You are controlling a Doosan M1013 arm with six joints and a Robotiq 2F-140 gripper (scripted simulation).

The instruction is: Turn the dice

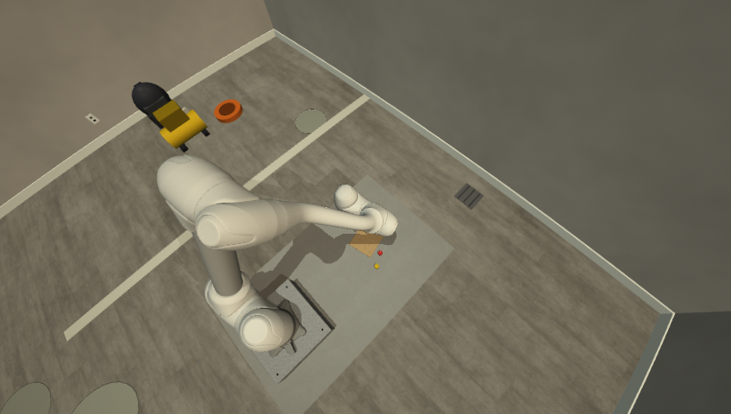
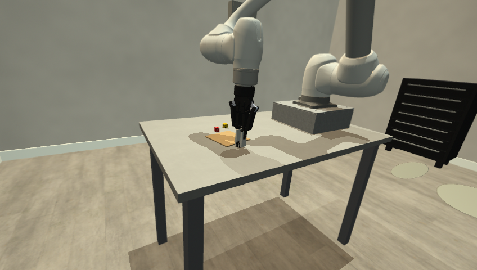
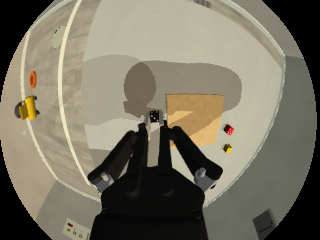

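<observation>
Now: hand 100 mm to the left of the tan mat, 40 mm above it and 20 mm short of it. Round my hand: yellow die 250 mm to the right, 30 mm below, 30 mm behind; then red die 200 mm to the right, 30 mm below, 30 mm ahead; then small white die 30 mm below.
</observation>
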